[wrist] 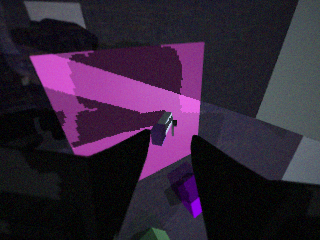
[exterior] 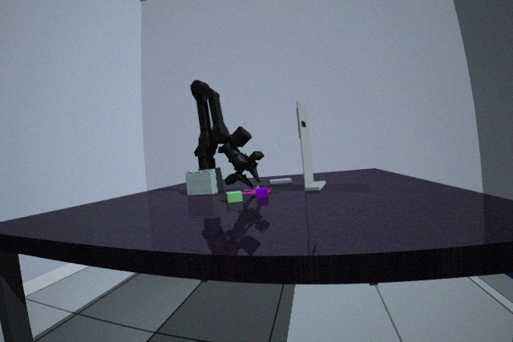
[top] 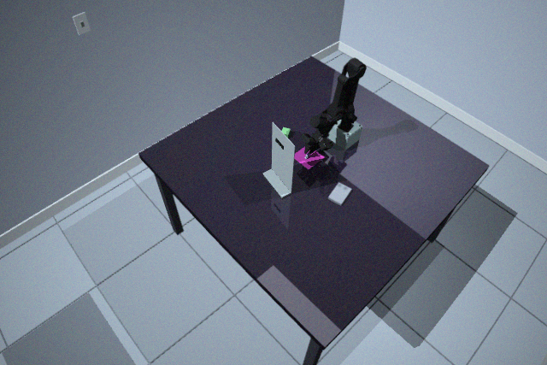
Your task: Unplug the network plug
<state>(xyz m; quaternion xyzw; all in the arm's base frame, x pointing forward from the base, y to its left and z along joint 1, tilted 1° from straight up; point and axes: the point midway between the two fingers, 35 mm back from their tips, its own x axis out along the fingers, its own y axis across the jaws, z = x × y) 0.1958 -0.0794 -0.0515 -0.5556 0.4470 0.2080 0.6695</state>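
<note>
The purple network plug is 10 mm ahead of my gripper tip and 10 mm below it. From my gripper tip the other things lie so: green block 60 mm behind, 180 mm to the right, 10 mm below; purple block 20 mm ahead, 130 mm to the right, 10 mm below; magenta marked square 20 mm below.
</note>
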